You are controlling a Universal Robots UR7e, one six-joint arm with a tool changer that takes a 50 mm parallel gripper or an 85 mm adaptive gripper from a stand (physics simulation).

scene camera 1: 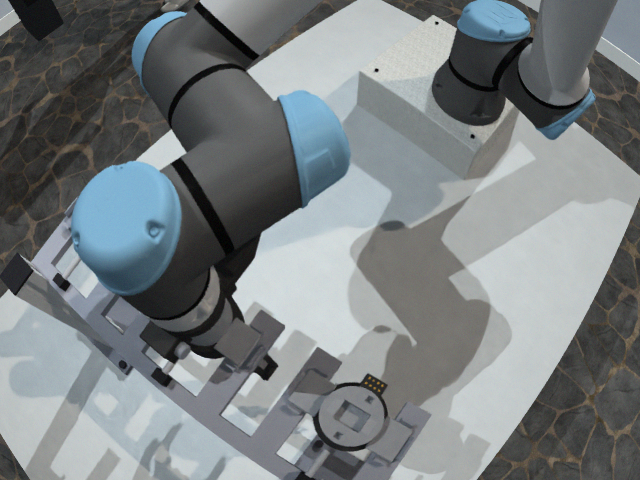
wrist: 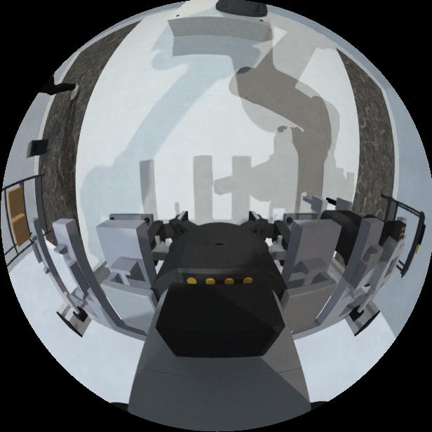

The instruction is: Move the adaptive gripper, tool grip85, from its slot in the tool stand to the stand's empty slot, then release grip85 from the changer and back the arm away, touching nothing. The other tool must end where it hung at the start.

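Frame: origin at the arm's base, x ahead, y left, z up, level; metres.
Seen in the pictures: arm's base at its link origin: (scene camera 1: 468,95).
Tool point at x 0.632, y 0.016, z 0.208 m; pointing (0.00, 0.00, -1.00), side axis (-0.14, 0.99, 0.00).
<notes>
Pixels of each thing's middle, then the offset from my tool point to it. "*": a spot on its surface instead.
- black finger part at a spot on its surface: (scene camera 1: 266,367) * 0.069 m left, 0.010 m back, 0.097 m down
- tool at the middle of its body: (scene camera 1: 348,416) 0.178 m left, 0.029 m back, 0.111 m down
The adaptive gripper grip85 (wrist: 218,220) is on the arm's changer at a middle slot of the tool stand (scene camera 1: 211,413) (wrist: 122,240). Its fingers are spread open with nothing between them. One black finger part (scene camera 1: 266,367) shows beside a stand prong; the rest is hidden under the wrist in the scene view. Its grey side plates (scene camera 1: 238,342) (wrist: 129,305) are close to the prongs on both sides; whether they are seated cannot be told. The other tool (scene camera 1: 379,413) (wrist: 345,232) hangs in the slot at the right end, its round changer plate facing up. The left slot is partly hidden by the arm.
The robot base (scene camera 1: 467,98) stands on a pale block (scene camera 1: 408,108) at the back. Upright stand prongs (scene camera 1: 317,366) (wrist: 315,240) flank the gripper. Small black-tipped pegs (scene camera 1: 161,376) stick out of the stand. Racks (wrist: 17,215) show at the far sides in the wrist view.
</notes>
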